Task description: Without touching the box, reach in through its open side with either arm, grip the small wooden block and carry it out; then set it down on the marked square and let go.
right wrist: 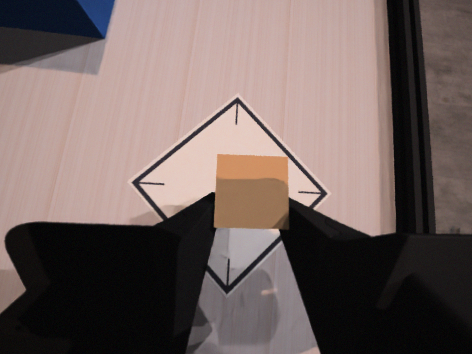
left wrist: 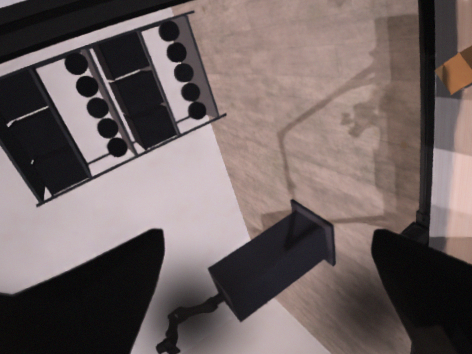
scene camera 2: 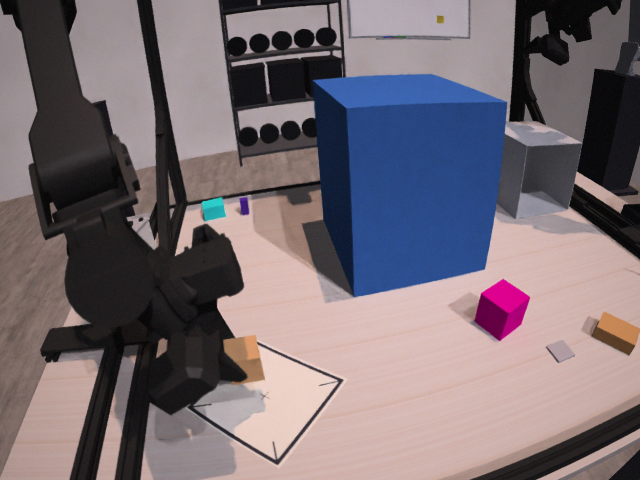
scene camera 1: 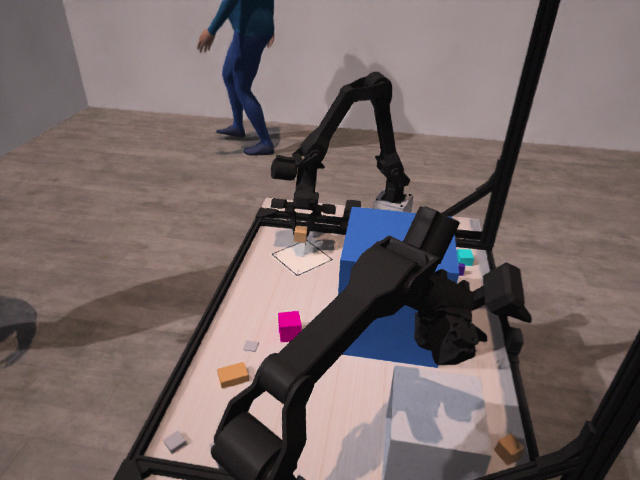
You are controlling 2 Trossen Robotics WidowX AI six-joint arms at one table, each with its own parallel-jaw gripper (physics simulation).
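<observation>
The small wooden block (scene camera 1: pixel 300 235) (scene camera 2: pixel 245 357) (right wrist: pixel 251 175) is held over the marked square (scene camera 1: pixel 314 267) (scene camera 2: pixel 309 421) (right wrist: pixel 186 141). My right gripper (scene camera 1: pixel 300 227) (scene camera 2: pixel 233 365) (right wrist: pixel 247 200) is shut on it, one finger on each side. The block appears slightly above the surface, with shadow on the square beneath. My left gripper (left wrist: pixel 268 240) is open and empty, raised at the table's far side from the square. A grey box (scene camera 1: pixel 439 413) (scene camera 2: pixel 511 180) stands with its open side showing in scene camera 2.
A tall blue box (scene camera 1: pixel 385 330) (scene camera 2: pixel 423 191) stands between the square and the grey box. A magenta cube (scene camera 1: pixel 289 326) (scene camera 2: pixel 501 310), an orange block (scene camera 1: pixel 233 375) (scene camera 2: pixel 616 333) and a flat grey piece (scene camera 1: pixel 251 346) (scene camera 2: pixel 560 350) lie on the table. A cyan block (scene camera 1: pixel 465 256) (scene camera 2: pixel 213 208) lies behind.
</observation>
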